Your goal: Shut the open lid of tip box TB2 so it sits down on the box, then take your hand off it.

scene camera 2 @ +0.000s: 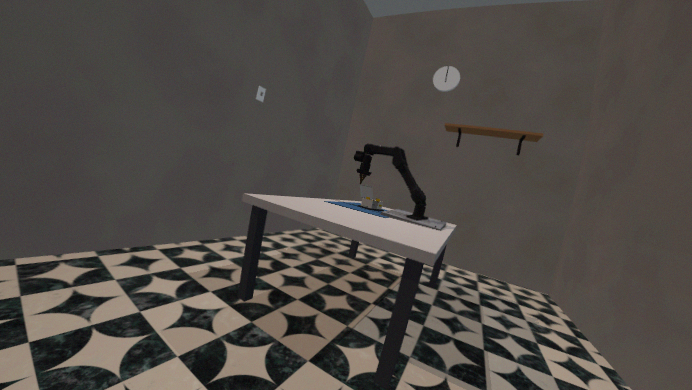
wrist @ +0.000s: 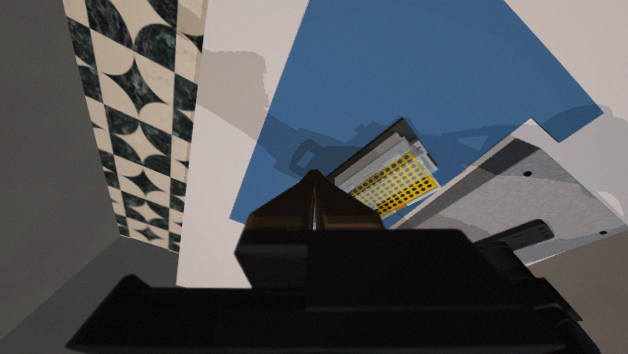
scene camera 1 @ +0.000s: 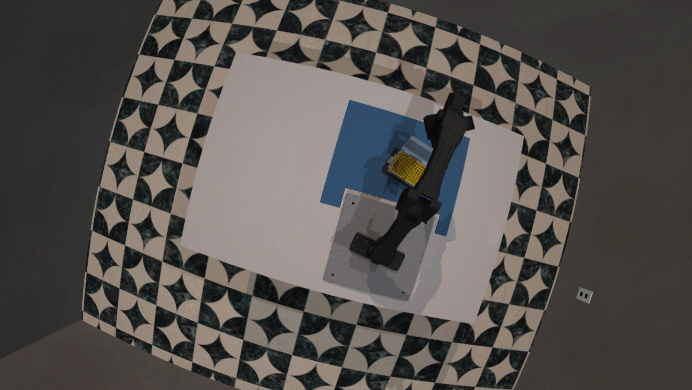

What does my gripper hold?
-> Nothing.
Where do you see a blue mat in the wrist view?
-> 463,83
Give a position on a blue mat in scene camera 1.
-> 368,135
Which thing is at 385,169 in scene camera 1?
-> A tip box.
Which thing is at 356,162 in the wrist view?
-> A tip box.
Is my gripper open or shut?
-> Shut.
